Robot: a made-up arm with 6 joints. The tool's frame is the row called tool.
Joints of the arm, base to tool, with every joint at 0 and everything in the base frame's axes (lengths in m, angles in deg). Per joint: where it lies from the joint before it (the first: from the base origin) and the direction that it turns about. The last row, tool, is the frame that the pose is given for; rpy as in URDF.
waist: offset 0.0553 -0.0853 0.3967 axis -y
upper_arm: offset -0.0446 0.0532 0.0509 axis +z
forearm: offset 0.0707 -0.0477 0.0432 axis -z
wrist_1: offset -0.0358 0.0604 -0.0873 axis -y
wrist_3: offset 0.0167 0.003 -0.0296 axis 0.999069 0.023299 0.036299
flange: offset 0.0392 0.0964 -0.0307 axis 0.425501 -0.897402 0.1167
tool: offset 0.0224 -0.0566 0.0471 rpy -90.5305 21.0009 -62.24
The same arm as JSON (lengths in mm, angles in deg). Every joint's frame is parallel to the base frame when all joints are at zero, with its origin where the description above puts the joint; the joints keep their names.
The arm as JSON. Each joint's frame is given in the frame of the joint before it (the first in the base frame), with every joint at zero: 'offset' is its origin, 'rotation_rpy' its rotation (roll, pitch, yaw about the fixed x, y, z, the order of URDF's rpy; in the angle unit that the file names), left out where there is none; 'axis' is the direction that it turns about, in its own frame. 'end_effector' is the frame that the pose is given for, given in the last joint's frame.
{"length_unit": "mm", "angle_unit": "deg", "chain": [{"id": "waist", "offset": [55.3, -85.3, 396.7], "axis": "-y"}, {"id": "upper_arm", "offset": [-44.6, 53.2, 50.9], "axis": "+z"}, {"id": "forearm", "offset": [70.7, -47.7, 43.2], "axis": "-z"}, {"id": "wrist_1", "offset": [-35.8, 60.4, -87.3], "axis": "-y"}, {"id": "wrist_3", "offset": [16.7, 3.0, -29.6], "axis": [0.999069, 0.023299, 0.036299]}, {"id": "flange", "offset": [39.2, 96.4, -30.7], "axis": [0.425501, -0.897402, 0.1167]}], "end_effector": {"offset": [22.4, -56.6, 47.1], "rotation_rpy": [-90.53, 21.0, -62.24]}}
